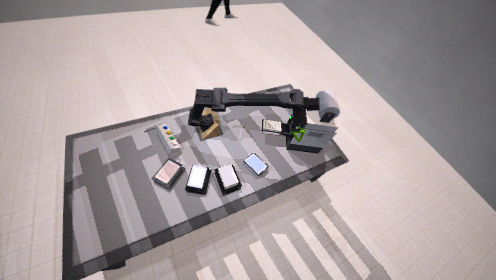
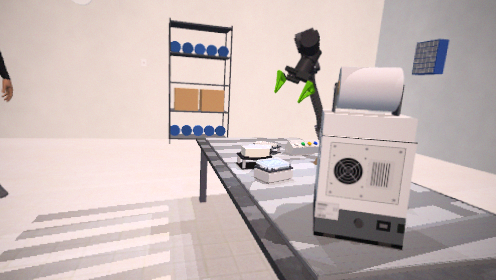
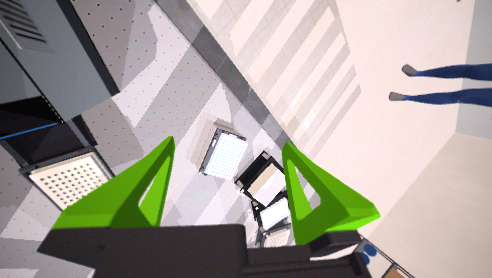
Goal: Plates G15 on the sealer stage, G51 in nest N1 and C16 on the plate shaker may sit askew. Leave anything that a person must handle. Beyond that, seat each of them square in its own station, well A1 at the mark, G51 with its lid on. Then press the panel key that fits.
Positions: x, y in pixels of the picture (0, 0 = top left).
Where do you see a white plate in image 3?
271, 181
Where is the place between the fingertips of my gripper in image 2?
286, 97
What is my gripper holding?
Nothing.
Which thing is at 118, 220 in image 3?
My gripper.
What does the pale blue well plate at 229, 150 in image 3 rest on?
A dark station.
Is my gripper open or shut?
Open.
